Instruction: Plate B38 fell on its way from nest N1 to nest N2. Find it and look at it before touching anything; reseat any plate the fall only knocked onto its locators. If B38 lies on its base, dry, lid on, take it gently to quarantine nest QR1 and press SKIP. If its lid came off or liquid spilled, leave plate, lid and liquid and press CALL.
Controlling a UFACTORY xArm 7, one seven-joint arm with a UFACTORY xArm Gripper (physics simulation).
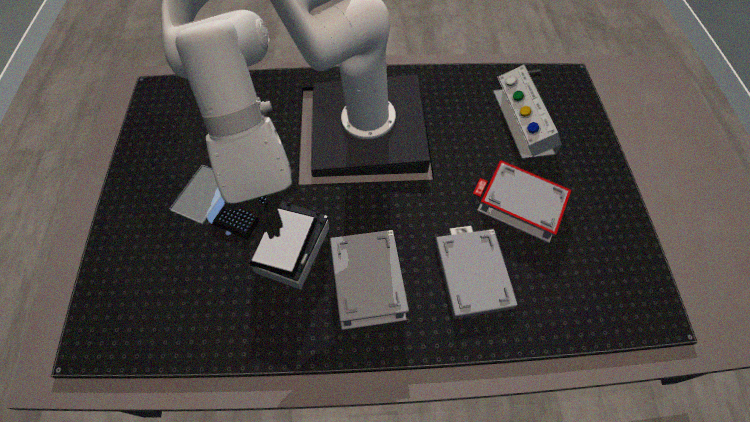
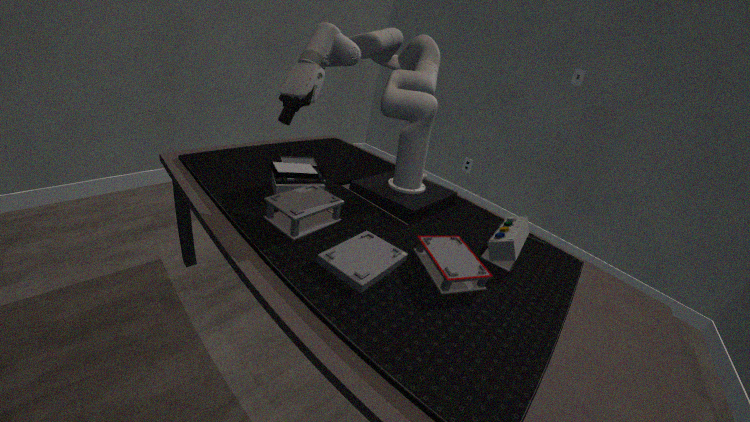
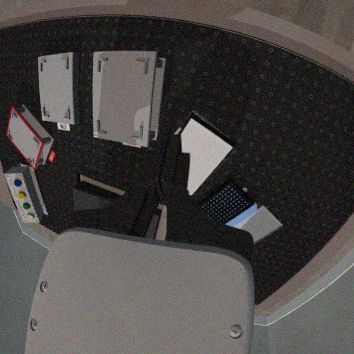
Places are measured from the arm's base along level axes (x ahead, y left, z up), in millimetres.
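Pixels of known places: gripper, fingertip midpoint: (image 1: 274,233) (image 2: 283,122) (image 3: 171,147); arm's base at its link origin: (image 1: 368,117) (image 2: 406,186).
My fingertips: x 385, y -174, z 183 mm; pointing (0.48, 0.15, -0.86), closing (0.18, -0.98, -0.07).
Ahead of a thing's pixels: the offset from my fingertips to its middle. "*": to the spot under its first point.
A black well plate {dx -180, dy -104, dz -206 mm} (image 1: 234,220) (image 3: 226,204) lies on the mat at the left with its wells bare. Its clear lid {dx -224, dy -203, dz -209 mm} (image 1: 196,201) (image 3: 263,223) lies flat beside it. A pale blue puddle {* dx -185, dy -175, dz -209 mm} (image 1: 214,207) (image 3: 242,218) shows between the plate and the lid. A white-lidded plate {dx -62, dy -11, dz -146 mm} (image 1: 285,241) (image 2: 295,168) (image 3: 204,158) sits in a grey nest next to them. My gripper (image 1: 271,224) (image 2: 287,112) (image 3: 171,147) is shut and empty, high above this spot. The red-rimmed nest QR1 {dx -138, dy +486, dz -190 mm} (image 1: 526,197) (image 2: 453,257) (image 3: 24,137) stands at the right, bare.
Nest N1 {dx +12, dy +140, dz -182 mm} (image 1: 367,272) (image 2: 304,204) (image 3: 124,95) and nest N2 {dx +9, dy +348, dz -200 mm} (image 1: 475,270) (image 2: 362,257) (image 3: 57,88) hold no plates. A button box {dx -375, dy +555, dz -171 mm} (image 1: 526,112) (image 2: 506,239) (image 3: 22,194) with white, green, yellow and blue buttons stands at the back right. The arm's base (image 1: 367,120) stands at mid back.
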